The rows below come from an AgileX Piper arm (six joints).
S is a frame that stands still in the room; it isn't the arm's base.
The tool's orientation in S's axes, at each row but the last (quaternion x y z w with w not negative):
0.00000, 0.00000, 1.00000, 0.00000
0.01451, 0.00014, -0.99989, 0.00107
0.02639, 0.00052, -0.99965, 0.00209
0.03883, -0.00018, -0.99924, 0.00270
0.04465, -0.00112, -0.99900, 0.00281
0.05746, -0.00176, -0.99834, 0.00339
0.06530, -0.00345, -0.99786, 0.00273
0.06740, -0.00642, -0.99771, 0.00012
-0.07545, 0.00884, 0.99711, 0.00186
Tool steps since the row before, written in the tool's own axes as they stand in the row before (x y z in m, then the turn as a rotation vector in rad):
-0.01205, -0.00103, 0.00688, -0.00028, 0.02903, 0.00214
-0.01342, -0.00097, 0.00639, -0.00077, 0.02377, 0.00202
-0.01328, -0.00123, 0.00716, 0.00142, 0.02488, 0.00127
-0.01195, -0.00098, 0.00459, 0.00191, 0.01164, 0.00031
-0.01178, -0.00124, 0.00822, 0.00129, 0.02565, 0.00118
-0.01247, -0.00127, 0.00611, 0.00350, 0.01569, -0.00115
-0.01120, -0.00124, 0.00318, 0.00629, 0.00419, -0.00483
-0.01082, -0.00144, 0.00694, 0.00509, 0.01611, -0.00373
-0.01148, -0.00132, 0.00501, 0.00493, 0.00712, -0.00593
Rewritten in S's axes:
0.01205, 0.00103, 0.00688, 0.00028, -0.02903, 0.00214
0.01323, 0.00100, 0.00678, 0.00076, -0.02377, 0.00204
0.01288, 0.00128, 0.00785, -0.00138, -0.02489, 0.00117
0.01155, 0.00105, 0.00550, -0.00187, -0.01165, 0.00017
0.01099, 0.00132, 0.00923, -0.00125, -0.02565, 0.00112
0.01168, 0.00138, 0.00750, -0.00324, -0.01572, -0.00148
0.01068, 0.00133, 0.00460, -0.00559, -0.00426, -0.00558
0.00979, 0.00154, 0.00831, -0.00455, -0.01616, -0.00417
0.01060, 0.00138, 0.00666, -0.00402, -0.00721, -0.00648

